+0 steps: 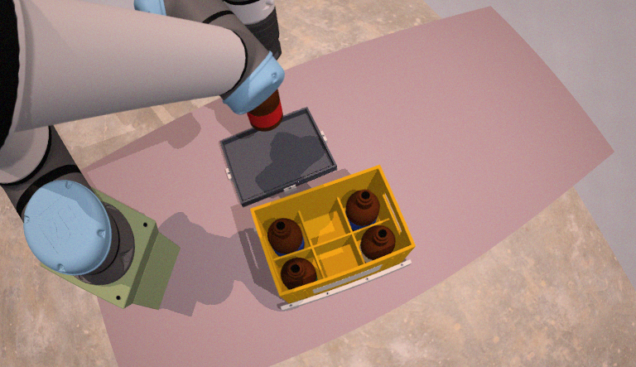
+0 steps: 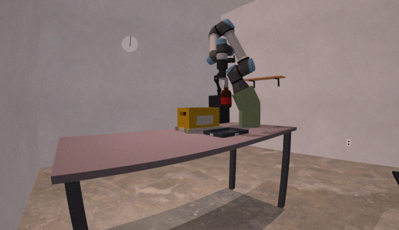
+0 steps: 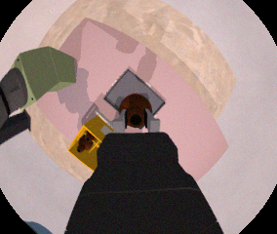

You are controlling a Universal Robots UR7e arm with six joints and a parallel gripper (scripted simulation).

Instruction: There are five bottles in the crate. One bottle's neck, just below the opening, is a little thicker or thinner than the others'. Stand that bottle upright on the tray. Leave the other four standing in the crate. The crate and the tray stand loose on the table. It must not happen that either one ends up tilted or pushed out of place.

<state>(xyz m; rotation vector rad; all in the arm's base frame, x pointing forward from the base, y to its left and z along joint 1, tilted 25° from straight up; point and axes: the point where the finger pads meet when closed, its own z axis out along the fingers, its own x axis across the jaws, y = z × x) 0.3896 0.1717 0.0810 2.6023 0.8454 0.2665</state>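
The dark tray lies 320 mm below my hand. Round my hand: glass bottle: 340 mm to the right, 240 mm below, 70 mm ahead; then crate: 280 mm to the right, 250 mm below, 10 mm behind.
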